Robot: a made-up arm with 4 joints. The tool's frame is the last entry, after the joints.
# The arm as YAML. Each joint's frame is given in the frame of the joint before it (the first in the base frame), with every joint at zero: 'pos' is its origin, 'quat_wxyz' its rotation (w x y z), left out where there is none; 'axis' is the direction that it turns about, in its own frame. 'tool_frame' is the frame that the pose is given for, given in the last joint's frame.
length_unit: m
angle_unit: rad
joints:
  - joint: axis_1
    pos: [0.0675, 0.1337, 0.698]
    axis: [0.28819, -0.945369, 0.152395]
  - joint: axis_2
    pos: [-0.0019, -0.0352, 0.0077]
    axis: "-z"
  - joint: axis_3
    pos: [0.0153, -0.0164, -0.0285]
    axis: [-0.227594, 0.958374, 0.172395]
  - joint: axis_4
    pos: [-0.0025, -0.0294, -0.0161]
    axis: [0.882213, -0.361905, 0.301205]
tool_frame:
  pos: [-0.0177, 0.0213, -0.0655]
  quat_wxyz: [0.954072, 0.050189, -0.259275, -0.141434]
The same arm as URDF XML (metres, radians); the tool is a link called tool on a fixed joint. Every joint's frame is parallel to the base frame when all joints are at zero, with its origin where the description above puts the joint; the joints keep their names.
<robot name="arm">
<joint name="tool_fixed" type="fixed"><parent link="link4"/><child link="tool"/><origin xyz="-0.0177 0.0213 -0.0655" rpy="0.194 -0.5013 -0.3442"/></joint>
<joint name="axis_4" type="continuous"><parent link="link3"/><child link="link4"/><origin xyz="-0.0025 -0.0294 -0.0161"/><axis xyz="0.882213 -0.361905 0.301205"/></joint>
<joint name="axis_3" type="continuous"><parent link="link2"/><child link="link3"/><origin xyz="0.0153 -0.0164 -0.0285"/><axis xyz="-0.227594 0.958374 0.172395"/></joint>
<joint name="axis_2" type="continuous"><parent link="link1"/><child link="link2"/><origin xyz="-0.0019 -0.0352 0.0077"/><axis xyz="0 0 -1"/></joint>
<joint name="axis_1" type="continuous"><parent link="base_link"/><child link="link1"/><origin xyz="0.0675 0.1337 0.698"/><axis xyz="0.28819 -0.945369 0.152395"/></joint>
<link name="base_link"/>
<link name="link1"/>
<link name="link2"/>
<link name="link3"/>
<link name="link4"/>
<link name="tool"/>
</robot>

